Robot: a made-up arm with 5 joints.
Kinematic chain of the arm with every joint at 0, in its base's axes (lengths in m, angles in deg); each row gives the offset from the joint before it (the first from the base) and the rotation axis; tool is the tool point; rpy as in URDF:
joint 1: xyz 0 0 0.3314 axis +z
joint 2: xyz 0 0 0 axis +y
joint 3: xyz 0.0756 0 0.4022 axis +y
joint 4: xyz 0.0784 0 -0.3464 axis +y
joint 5: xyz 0.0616 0 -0.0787 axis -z
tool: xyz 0 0 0 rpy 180 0 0
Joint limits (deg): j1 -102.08..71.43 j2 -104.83..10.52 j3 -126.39..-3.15 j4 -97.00..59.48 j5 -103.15..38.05
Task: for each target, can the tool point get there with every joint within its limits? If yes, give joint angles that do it. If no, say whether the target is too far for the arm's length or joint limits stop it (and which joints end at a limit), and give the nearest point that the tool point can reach.
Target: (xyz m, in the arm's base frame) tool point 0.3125 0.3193 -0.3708
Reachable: no: joint limits stop it (at a limit: joint 2) | nearest point 0.1880 0.1921 0.2743 | short by 0.669 m
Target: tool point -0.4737 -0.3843 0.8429
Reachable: yes | joints 39.05 -81.39 -108.42 -13.09 2.73
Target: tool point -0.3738 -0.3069 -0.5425
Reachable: no: too far | nearest point -0.0481 -0.2249 0.2654 | short by 0.875 m
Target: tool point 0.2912 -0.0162 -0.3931
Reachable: no: joint limits stop it (at a limit: joint 2) | nearest point 0.2061 -0.0115 0.2617 | short by 0.660 m
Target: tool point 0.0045 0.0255 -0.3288
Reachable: no: joint limits stop it (at a limit: joint 1, joint 2, joint 3) | nearest point 0.0507 0.1508 0.2620 | short by 0.606 m
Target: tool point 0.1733 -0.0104 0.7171
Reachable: yes | joints -3.43 -43.73 -26.00 -45.50 17.51
